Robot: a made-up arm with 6 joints.
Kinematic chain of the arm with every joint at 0, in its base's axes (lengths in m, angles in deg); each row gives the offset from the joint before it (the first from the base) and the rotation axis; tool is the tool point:
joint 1: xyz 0 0 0.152 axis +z
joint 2: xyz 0 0.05 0 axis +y
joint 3: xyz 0 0 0.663 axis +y
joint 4: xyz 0 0 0.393 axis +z
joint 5: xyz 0 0 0 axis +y
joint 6: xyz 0 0 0.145 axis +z
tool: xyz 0 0 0
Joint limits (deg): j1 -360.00..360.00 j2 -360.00..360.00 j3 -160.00..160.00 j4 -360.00..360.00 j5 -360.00..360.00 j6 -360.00..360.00
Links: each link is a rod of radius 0.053 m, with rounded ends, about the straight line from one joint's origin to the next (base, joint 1, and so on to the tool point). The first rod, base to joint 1, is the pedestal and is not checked.
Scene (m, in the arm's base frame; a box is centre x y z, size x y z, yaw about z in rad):
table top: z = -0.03
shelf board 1: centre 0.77 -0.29 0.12 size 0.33 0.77 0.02 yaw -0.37
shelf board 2: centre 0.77 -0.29 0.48 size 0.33 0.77 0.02 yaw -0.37
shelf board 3: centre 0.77 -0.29 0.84 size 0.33 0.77 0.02 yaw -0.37
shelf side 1: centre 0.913 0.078 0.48 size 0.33 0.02 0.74 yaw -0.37
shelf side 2: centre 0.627 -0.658 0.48 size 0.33 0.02 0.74 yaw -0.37
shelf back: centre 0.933 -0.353 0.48 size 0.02 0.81 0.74 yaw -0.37
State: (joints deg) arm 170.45 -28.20 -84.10 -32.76 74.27 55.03
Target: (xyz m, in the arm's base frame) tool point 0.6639 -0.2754 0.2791
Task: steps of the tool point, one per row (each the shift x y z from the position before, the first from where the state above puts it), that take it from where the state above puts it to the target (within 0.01 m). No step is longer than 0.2 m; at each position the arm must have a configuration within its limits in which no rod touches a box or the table.
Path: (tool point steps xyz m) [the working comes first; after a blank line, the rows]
Joints at the target: 155.12 -42.14 -115.10 -35.60 70.30 55.03
Straight joint move there: touches shelf board 2.

1: -0.1025 0.0446 0.0071
2: -0.1128 0.0389 -0.0072
3: 0.0225 -0.0733 -0.1489
4: -0.0278 -0.0645 -0.1381
5: -0.0670 -0.0429 -0.1147
6: 0.1030 -0.0427 -0.0030
7: 0.0970 -0.0349 0.0030

